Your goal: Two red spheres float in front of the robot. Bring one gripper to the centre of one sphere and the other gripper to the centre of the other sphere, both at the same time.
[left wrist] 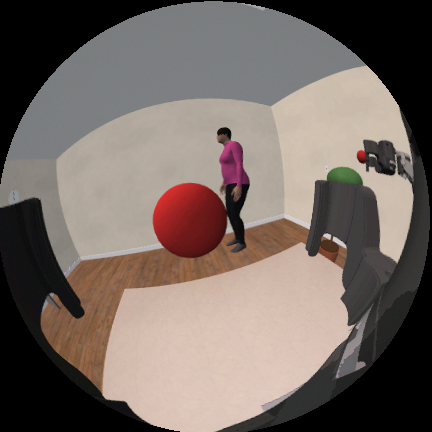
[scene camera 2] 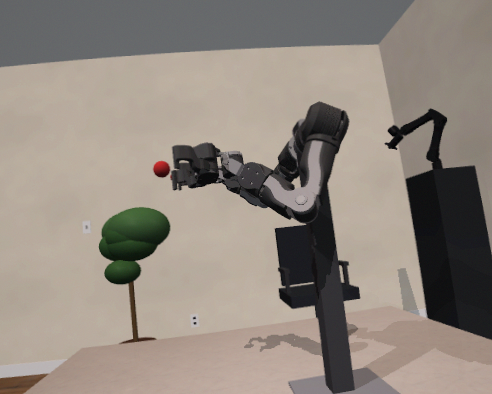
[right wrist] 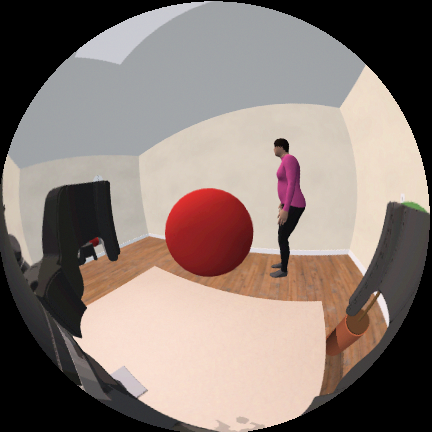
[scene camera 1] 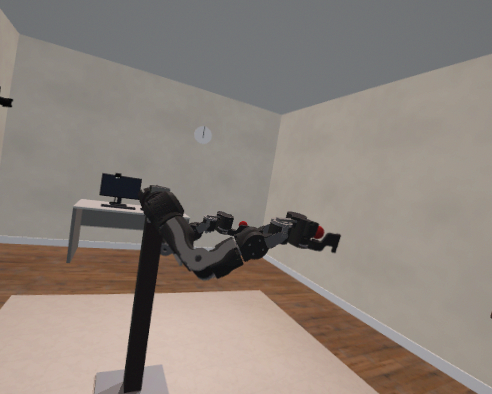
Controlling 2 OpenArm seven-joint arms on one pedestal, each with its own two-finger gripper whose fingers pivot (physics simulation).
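Observation:
One red sphere (scene camera 1: 243, 224) (scene camera 2: 161, 169) (left wrist: 190, 220) floats just ahead of my left gripper (scene camera 1: 233, 226) (scene camera 2: 176, 173) (left wrist: 194, 281). That gripper is open and empty. In the left wrist view the sphere sits between the two fingers, a little above the line of their tips; scene camera 2 shows it beyond the tips. The other red sphere (scene camera 1: 319, 232) (left wrist: 361, 156) (right wrist: 209, 232) floats close in front of my right gripper (scene camera 1: 324, 237) (right wrist: 233, 284), which is open and empty. In scene camera 2 the left gripper mostly hides the right one.
A person (left wrist: 232, 165) (right wrist: 290, 185) stands beyond the spheres. A potted tree (scene camera 2: 136, 232) stands at the left in scene camera 2. A desk (scene camera 1: 112, 218) with a monitor, a chair (scene camera 2: 296, 256) and a black cabinet (scene camera 2: 452, 240) carrying another arm stand farther off.

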